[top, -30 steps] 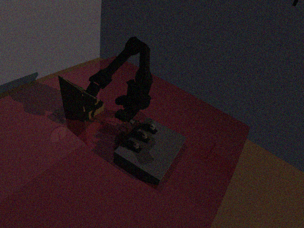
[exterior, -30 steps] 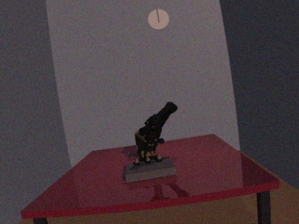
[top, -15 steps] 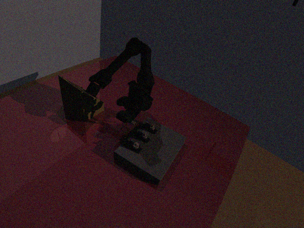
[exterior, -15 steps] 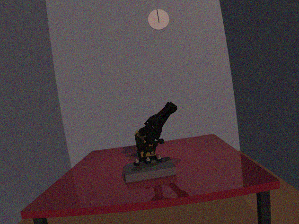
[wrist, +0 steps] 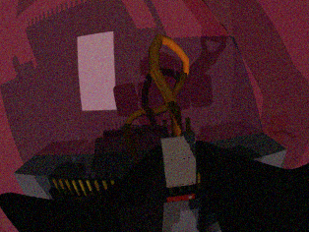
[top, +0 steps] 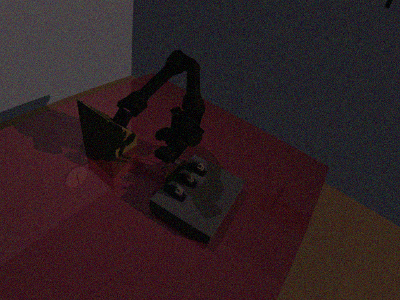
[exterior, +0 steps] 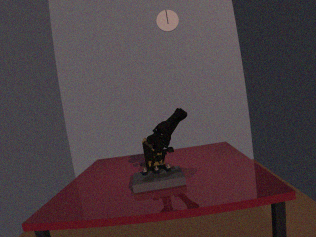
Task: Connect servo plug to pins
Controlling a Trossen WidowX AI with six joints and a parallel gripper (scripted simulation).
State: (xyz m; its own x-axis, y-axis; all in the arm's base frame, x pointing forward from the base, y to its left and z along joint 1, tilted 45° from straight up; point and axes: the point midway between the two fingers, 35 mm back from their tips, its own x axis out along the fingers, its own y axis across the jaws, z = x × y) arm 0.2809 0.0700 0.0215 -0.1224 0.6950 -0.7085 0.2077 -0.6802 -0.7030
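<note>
My gripper tip is 40 mm short of the red mark and 10 mm to the right of it. From my gripper tip the other things lie so: grey holder 200 mm ahead, 50 mm below.
</note>
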